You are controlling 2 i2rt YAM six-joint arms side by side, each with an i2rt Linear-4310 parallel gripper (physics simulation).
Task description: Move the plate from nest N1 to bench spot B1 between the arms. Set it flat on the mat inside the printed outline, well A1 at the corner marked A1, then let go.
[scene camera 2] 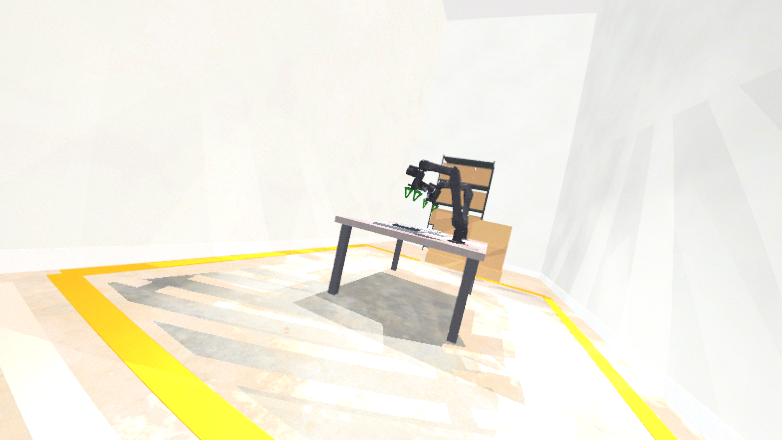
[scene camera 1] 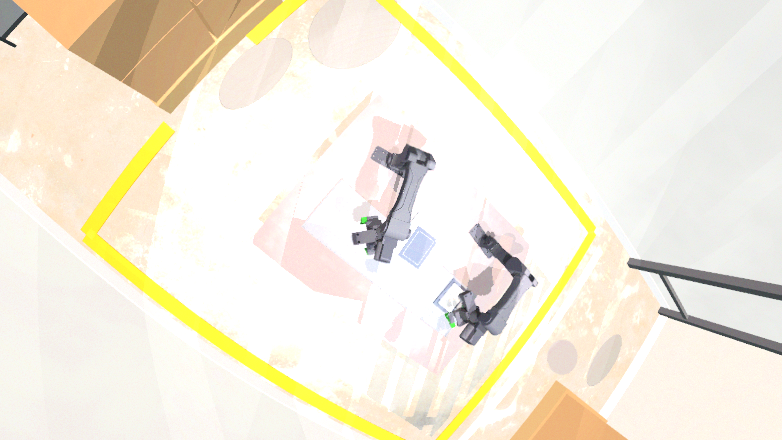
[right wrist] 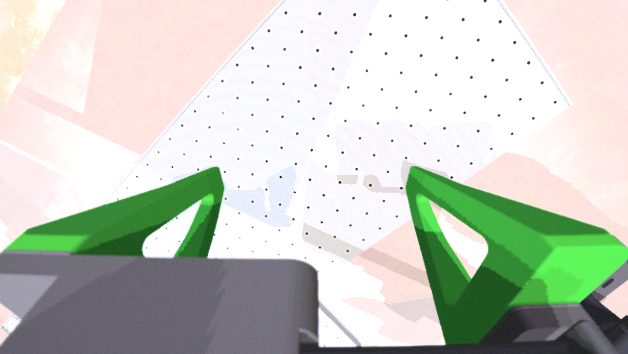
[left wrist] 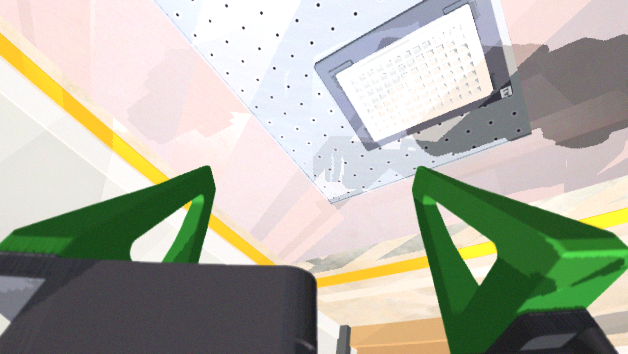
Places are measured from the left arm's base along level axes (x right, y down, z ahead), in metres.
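Pixels of known places: left gripper, between the fingertips: (scene camera 2: 409,199) (scene camera 1: 453,310) (left wrist: 313,177); right gripper, between the fingertips: (scene camera 2: 427,209) (right wrist: 314,177); left arm's base, origin of its link: (scene camera 2: 456,242) (scene camera 1: 483,241); right arm's base, origin of its link: (scene camera 1: 391,162).
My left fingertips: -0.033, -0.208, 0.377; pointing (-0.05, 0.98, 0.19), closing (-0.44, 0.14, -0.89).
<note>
Ahead of a thing's pixels: the offset from my left fingertips to its top centre, as dx, dy, dz. "spot": to the spot under its first point. Level surfaces: height alone.
The white well plate @(-0.056, +0.169, -0.054) (scene camera 1: 451,294) (left wrist: 415,75) sits in the dark-rimmed nest @(-0.056, +0.177, -0.054) (scene camera 1: 443,290) (left wrist: 352,112); an A1 label @(spot: -0.101, +0.183, -0.136) (left wrist: 506,92) is at one nest corner. The blue-grey mat @(dy +0.193) (scene camera 1: 417,247) with its white printed outline lies between the arms; its corner mark is too small to read. My left gripper (scene camera 1: 451,316) (scene camera 2: 412,193) (left wrist: 313,177) is open and empty, above and beside the plate, which lies beyond the fingertips toward the upper right in the left wrist view. My right gripper (scene camera 1: 365,235) (scene camera 2: 429,205) (right wrist: 314,177) is open and empty above a perforated board @(dy +0.195) (right wrist: 400,90).
The nest stands on a light perforated board (left wrist: 280,30). The right arm (scene camera 1: 404,199) reaches down just left of the mat in scene camera 1; the left arm (scene camera 1: 509,300) curves right of the nest. A shelf rack (scene camera 2: 469,162) stands behind the table @(dy +0.213) (scene camera 2: 382,228).
</note>
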